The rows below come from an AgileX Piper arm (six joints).
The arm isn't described. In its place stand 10 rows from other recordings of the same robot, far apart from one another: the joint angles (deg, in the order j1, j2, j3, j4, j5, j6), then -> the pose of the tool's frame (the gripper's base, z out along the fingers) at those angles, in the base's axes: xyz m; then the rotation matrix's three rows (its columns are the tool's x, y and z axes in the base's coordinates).
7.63 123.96 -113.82 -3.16 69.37 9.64 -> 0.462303 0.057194 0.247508; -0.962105 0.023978 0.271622; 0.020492 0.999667 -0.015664; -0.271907 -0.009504 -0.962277
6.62 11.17 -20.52 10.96 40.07 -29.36 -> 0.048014 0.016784 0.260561; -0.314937 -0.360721 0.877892; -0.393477 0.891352 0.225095; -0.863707 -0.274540 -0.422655
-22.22 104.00 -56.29 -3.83 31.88 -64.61 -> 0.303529 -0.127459 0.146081; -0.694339 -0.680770 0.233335; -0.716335 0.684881 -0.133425; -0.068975 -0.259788 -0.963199
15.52 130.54 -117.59 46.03 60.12 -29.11 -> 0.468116 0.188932 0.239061; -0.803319 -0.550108 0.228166; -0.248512 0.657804 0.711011; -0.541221 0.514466 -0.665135
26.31 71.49 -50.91 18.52 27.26 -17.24 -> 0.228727 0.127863 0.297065; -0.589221 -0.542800 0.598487; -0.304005 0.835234 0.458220; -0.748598 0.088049 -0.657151
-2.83 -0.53 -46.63 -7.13 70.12 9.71 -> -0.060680 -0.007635 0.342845; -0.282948 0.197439 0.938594; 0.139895 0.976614 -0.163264; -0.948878 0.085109 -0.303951
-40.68 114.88 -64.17 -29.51 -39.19 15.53 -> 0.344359 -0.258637 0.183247; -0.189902 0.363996 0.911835; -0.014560 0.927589 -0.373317; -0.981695 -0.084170 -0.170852
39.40 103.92 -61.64 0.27 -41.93 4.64 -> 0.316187 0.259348 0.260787; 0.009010 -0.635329 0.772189; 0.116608 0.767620 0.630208; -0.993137 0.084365 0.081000
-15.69 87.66 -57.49 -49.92 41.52 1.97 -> 0.284506 -0.127859 0.255848; -0.934146 -0.107168 0.340420; -0.309314 0.718940 -0.622455; -0.178034 -0.686761 -0.704744
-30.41 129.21 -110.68 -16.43 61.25 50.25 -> 0.404288 -0.263455 0.195455; -0.244238 0.963676 0.108060; 0.897567 0.266838 -0.350958; -0.367044 0.011274 -0.930135
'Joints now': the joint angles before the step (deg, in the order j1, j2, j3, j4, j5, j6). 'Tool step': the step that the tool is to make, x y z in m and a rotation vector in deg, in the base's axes. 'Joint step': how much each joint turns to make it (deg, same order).
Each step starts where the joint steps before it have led.
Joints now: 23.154 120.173 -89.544 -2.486 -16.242 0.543
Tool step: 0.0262 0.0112 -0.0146 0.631 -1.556 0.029
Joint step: -0.005 6.981 -8.371 -0.061 -0.289 0.019
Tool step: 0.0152 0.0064 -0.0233 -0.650 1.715 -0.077
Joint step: 0.001 5.188 -4.852 0.008 1.497 0.098
